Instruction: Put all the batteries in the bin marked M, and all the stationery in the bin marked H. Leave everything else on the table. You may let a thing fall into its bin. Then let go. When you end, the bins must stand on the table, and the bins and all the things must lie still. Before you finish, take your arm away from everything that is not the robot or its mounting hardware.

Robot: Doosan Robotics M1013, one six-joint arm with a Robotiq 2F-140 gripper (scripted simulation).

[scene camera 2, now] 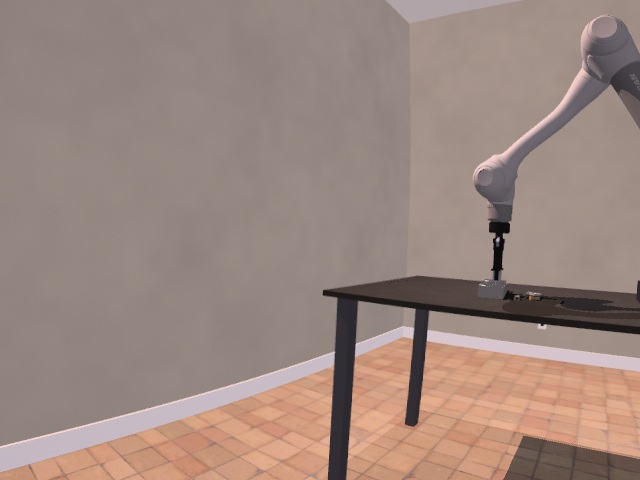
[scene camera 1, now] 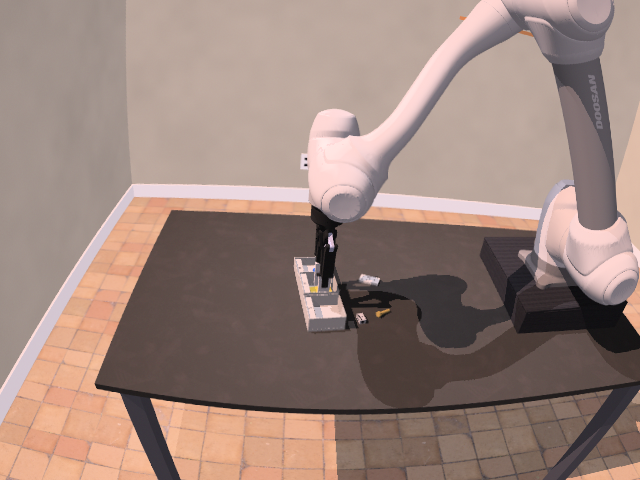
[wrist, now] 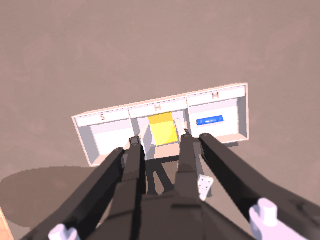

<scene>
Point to a yellow pad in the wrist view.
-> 162,125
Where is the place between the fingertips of the gripper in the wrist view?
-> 162,129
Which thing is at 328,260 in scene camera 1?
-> The gripper.
</scene>
